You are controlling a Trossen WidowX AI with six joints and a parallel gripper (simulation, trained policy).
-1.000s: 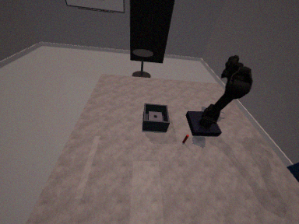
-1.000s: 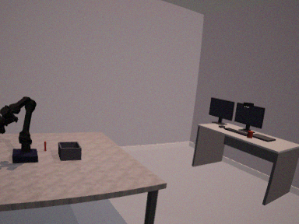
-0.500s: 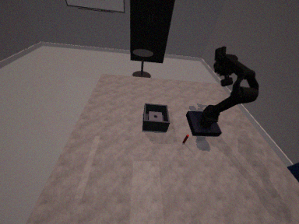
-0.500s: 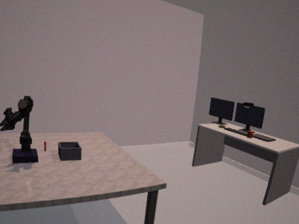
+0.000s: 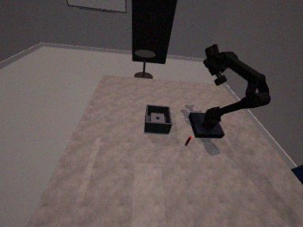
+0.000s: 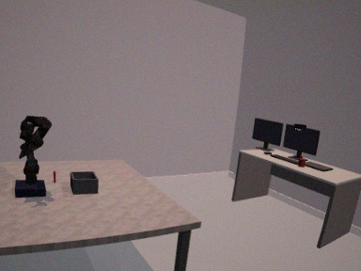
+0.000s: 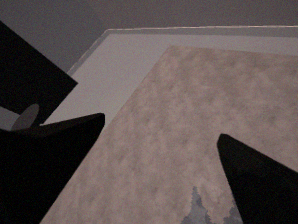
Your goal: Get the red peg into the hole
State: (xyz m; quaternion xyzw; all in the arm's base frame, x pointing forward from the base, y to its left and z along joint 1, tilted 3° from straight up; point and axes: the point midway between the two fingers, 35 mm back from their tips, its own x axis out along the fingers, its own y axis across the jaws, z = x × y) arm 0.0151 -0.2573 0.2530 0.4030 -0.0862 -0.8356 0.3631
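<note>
My gripper tip is now 41 cm to the right of the red peg, 25 cm above it and 13 cm short of it. Round my gripper tip: light plate 34 cm ahead, 29 cm to the left, 24 cm below; dark box 34 cm ahead, 29 cm to the left, 26 cm below.
</note>
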